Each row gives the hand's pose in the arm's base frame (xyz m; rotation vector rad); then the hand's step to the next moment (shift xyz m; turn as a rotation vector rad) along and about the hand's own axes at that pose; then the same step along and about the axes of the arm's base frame.
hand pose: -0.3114 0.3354 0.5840 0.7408 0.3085 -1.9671
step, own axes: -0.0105 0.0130 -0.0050 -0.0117 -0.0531 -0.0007
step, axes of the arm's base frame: 0.0167 0.0035 0.0037 -0.0417 0.0349 0.0018
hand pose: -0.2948 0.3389 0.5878 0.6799 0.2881 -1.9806
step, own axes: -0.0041 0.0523 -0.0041 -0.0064 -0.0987 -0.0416
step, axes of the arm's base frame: 0.0483 -0.0206 0.0033 -0.0693 0.0724 -0.0383
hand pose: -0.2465 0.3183 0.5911 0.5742 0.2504 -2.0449
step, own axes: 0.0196 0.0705 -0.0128 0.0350 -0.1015 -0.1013
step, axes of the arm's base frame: 0.0557 -0.0462 -0.0170 -0.0717 0.0663 -0.1107
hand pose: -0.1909 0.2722 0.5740 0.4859 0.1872 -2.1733
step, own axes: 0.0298 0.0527 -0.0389 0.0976 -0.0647 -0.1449
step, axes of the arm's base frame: 0.0366 -0.0420 -0.0456 -0.0642 0.0112 -0.1745
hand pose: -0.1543 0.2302 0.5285 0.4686 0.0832 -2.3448
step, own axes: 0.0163 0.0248 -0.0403 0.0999 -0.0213 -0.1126
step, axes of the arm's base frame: 0.0184 -0.0210 -0.0415 -0.0462 -0.0283 -0.1420
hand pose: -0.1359 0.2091 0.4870 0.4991 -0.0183 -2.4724
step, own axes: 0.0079 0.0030 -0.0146 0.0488 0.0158 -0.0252
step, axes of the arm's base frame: 0.0010 -0.0055 -0.0159 -0.0184 -0.0382 -0.0384
